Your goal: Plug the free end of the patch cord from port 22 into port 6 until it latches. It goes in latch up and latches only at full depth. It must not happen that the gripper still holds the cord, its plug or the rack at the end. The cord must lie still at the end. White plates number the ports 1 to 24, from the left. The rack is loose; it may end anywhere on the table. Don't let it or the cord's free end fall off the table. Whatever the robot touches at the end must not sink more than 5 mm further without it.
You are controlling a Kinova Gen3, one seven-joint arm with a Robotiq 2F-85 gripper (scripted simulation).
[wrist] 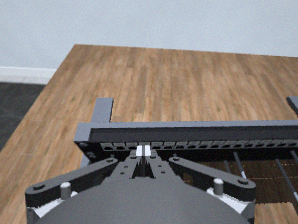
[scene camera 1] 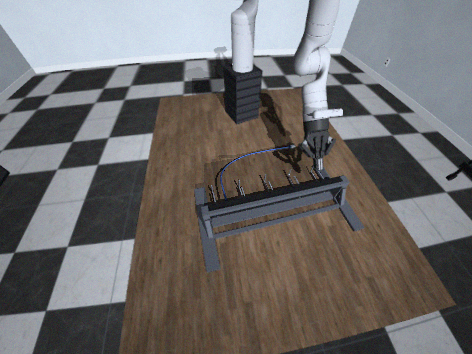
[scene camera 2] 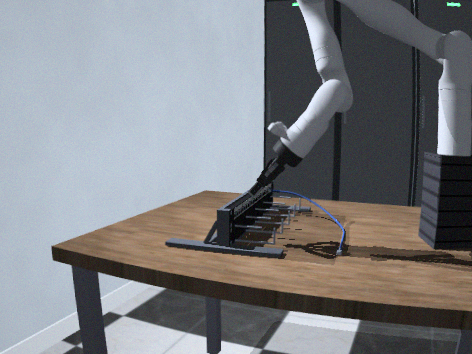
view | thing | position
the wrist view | my gripper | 143,154
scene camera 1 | my gripper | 318,169
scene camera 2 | my gripper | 251,194
